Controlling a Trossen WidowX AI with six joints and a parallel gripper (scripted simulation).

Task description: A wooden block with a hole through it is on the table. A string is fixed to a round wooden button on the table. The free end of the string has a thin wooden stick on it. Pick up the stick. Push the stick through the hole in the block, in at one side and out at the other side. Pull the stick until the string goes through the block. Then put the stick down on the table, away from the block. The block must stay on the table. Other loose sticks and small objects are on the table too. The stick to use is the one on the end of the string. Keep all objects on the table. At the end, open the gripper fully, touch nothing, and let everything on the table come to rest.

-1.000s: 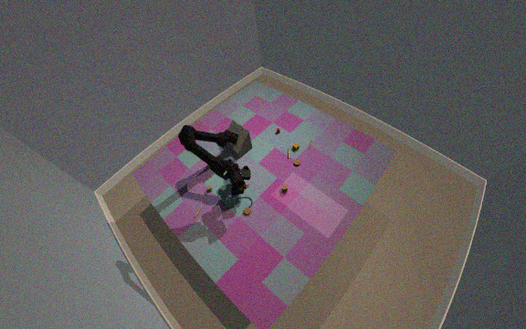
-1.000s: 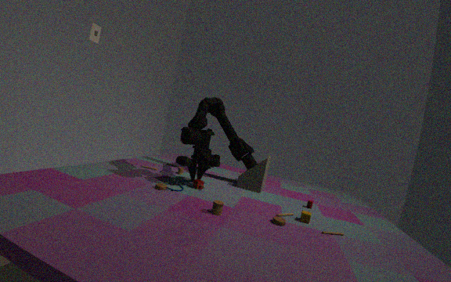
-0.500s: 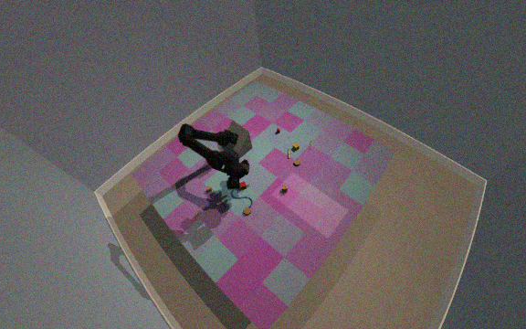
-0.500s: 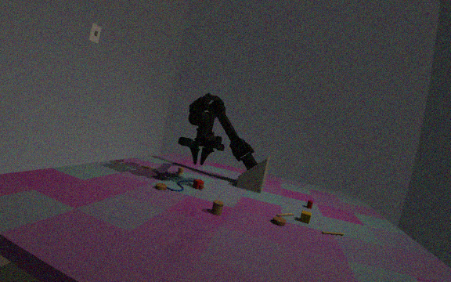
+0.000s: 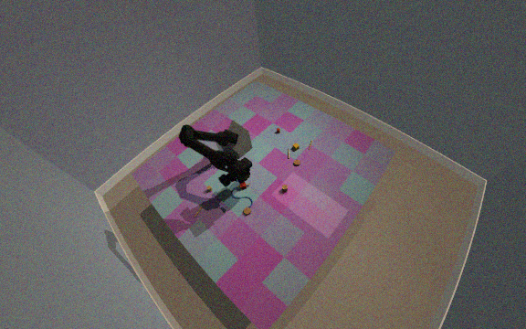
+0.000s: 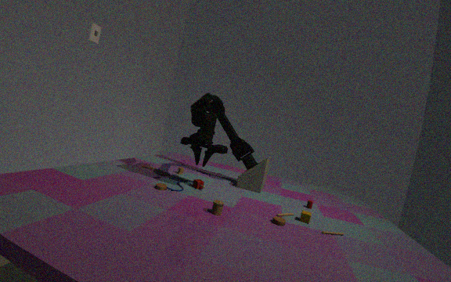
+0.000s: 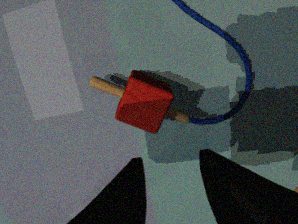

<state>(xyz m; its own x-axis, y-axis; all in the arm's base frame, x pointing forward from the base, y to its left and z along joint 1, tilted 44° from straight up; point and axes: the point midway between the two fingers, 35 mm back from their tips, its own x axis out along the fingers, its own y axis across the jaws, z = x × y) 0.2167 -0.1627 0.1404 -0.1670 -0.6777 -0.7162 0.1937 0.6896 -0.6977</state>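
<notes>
My gripper tip is 70 mm above the red block, 10 mm to the right of it and 10 mm short of it. Also, from my gripper tip: yellow cube 420 mm to the left, 120 mm ahead, 70 mm below.
</notes>
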